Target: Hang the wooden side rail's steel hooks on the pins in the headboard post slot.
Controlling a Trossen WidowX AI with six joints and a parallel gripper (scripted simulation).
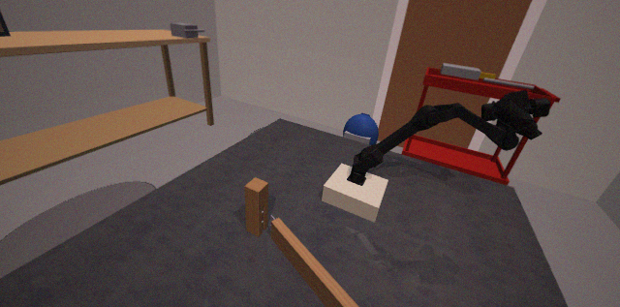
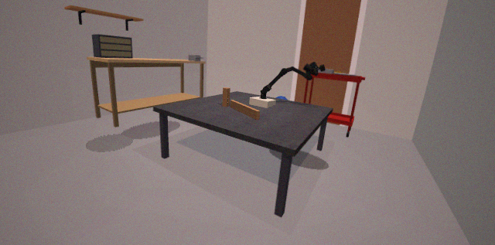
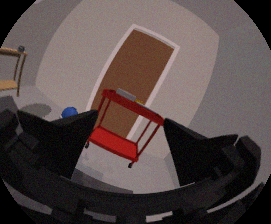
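The wooden headboard post is 680 mm ahead of my gripper tip, 650 mm to the right of it and 330 mm below it.
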